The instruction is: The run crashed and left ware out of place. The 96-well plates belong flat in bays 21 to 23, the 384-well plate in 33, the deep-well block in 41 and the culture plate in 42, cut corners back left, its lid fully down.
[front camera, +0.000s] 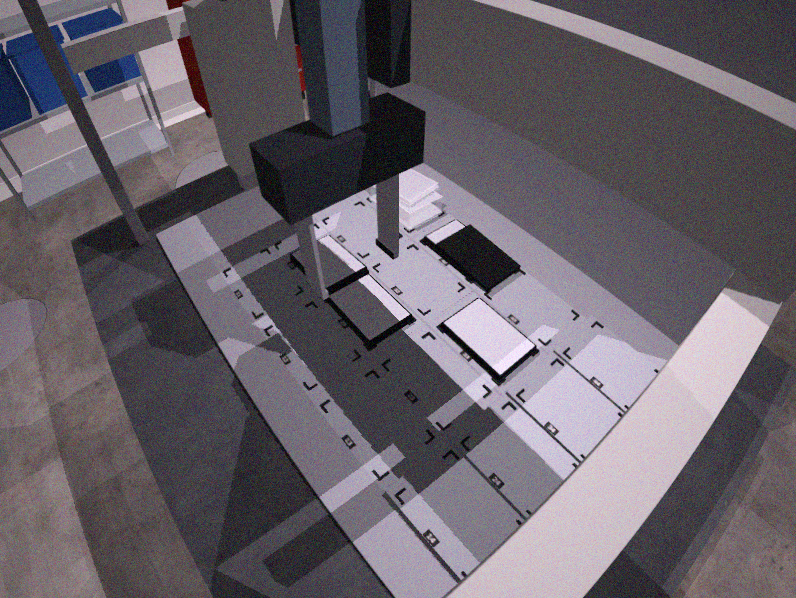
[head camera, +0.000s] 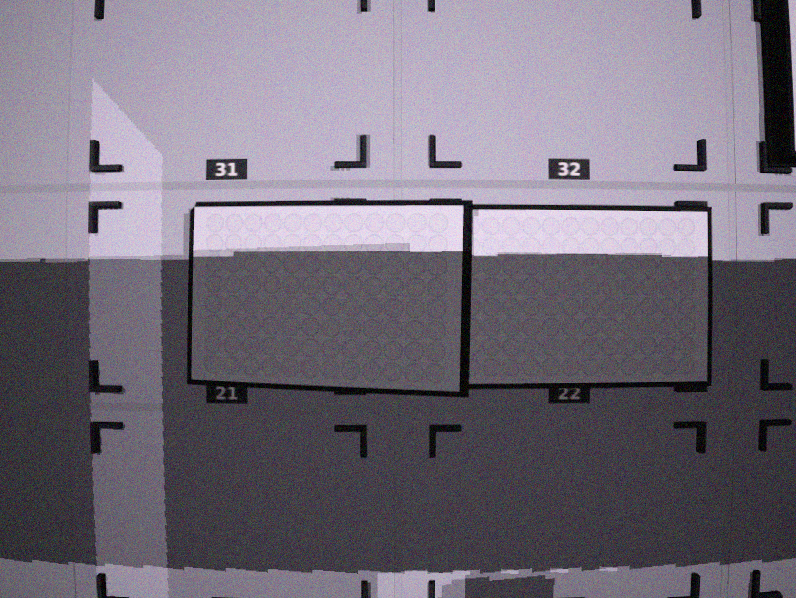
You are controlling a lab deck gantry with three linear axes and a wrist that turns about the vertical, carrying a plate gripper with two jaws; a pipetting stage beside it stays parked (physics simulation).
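Frame: origin at the robot's base, x up, y left, z back, level; millimetres.
Seen in the pictures: gripper, fingertip midpoint: point(front camera: 353, 269); robot's base, link origin: point(front camera: 225, 272) point(head camera: 106, 596).
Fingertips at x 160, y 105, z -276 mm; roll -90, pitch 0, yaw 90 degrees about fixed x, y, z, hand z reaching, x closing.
Note:
Offsets run from my fingertips to a thing's middle. "spot": to the spot under its first point.
My gripper point(front camera: 355, 273) is open and empty, its jaws on either side above the plates at bays 21 and 22. The jaws do not show in the head view. One 96-well plate {dx -146, dy +45, dz +162 mm} point(front camera: 344, 252) point(head camera: 328, 302) is shifted right out of bay 21, its right end raised over the left end of another 96-well plate {dx -153, dy +45, dz +48 mm} point(front camera: 373, 305) point(head camera: 588, 302) in bay 22. A white-topped plate with a black skirt {dx -153, dy +152, dz -116 mm} point(front camera: 489, 337) lies at bay 33; its well pattern is unclear. A black slab {dx -146, dy +259, dz +12 mm} point(front camera: 477, 255) lies offset over white-topped ware {dx -153, dy +259, dz +48 mm} point(front camera: 445, 232) at bay 42. A white stack {dx -111, dy +261, dz +229 mm} point(front camera: 418, 193) sits crookedly at bay 41.
A dark edge of the bay 33 ware {spot: dx -153, dy +149, dz -54 mm} point(head camera: 776, 83) shows at the top right of the head view. Black corner brackets mark the bays. A pale rail point(front camera: 649, 444) runs along the deck's right side. A dark parked column point(front camera: 389, 41) stands behind my gripper.

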